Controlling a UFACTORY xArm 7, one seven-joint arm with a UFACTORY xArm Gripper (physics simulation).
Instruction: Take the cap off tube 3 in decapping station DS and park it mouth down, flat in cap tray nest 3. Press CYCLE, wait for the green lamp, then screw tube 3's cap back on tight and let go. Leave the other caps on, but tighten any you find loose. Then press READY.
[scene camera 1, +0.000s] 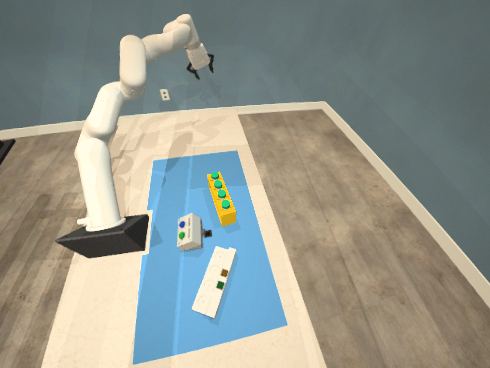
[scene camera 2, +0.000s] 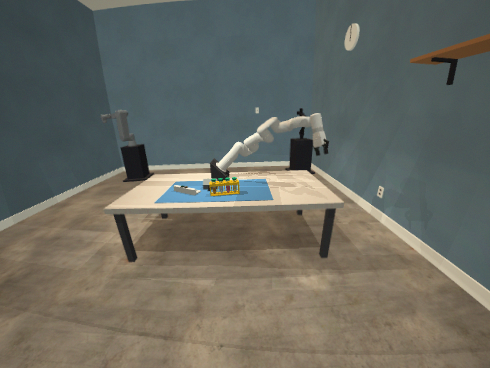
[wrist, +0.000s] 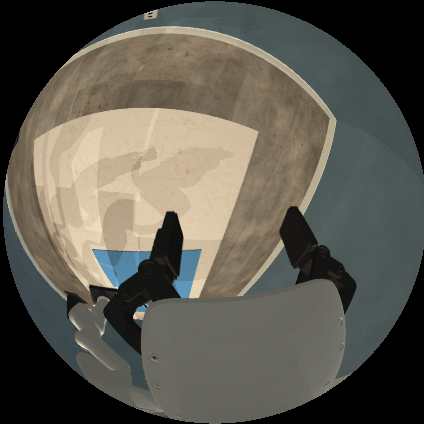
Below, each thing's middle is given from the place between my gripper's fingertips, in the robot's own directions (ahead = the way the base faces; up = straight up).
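I see the grey button box (scene camera 1: 193, 230), which is far behind my hand, far to the right of it and a good way below it.
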